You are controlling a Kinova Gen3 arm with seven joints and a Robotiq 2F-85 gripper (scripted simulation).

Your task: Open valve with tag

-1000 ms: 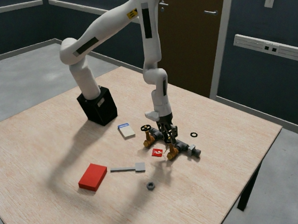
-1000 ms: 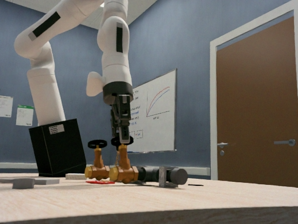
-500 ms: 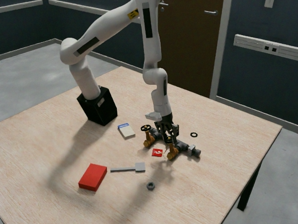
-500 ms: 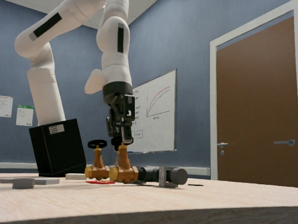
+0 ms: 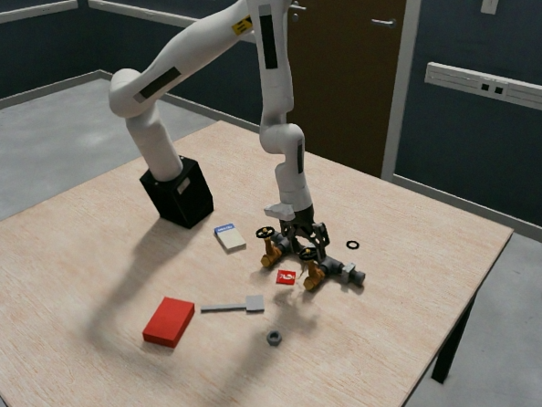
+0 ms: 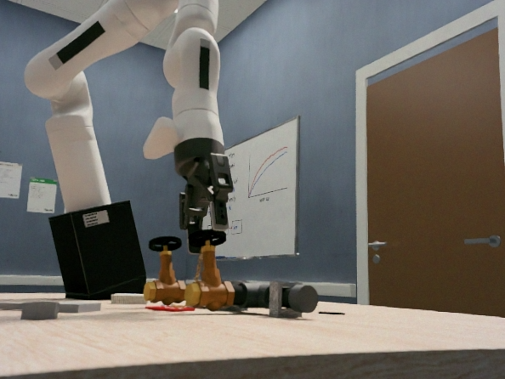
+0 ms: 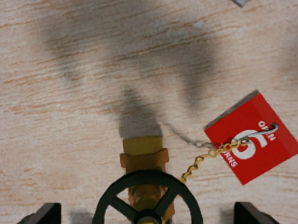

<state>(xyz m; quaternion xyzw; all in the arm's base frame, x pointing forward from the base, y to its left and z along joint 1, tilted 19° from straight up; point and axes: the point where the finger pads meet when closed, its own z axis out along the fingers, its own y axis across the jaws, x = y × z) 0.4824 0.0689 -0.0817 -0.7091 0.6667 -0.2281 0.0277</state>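
Now: hand 100 mm above the red tag, 60 mm past it and 30 mm to the left of it. Also, from my hand: red block (350 mm to the right, 130 mm behind, 80 mm below); then white card box (290 mm behind, 90 mm below, 30 mm to the right); then grey t-shaped tool (190 mm to the right, 90 mm below, 60 mm behind).
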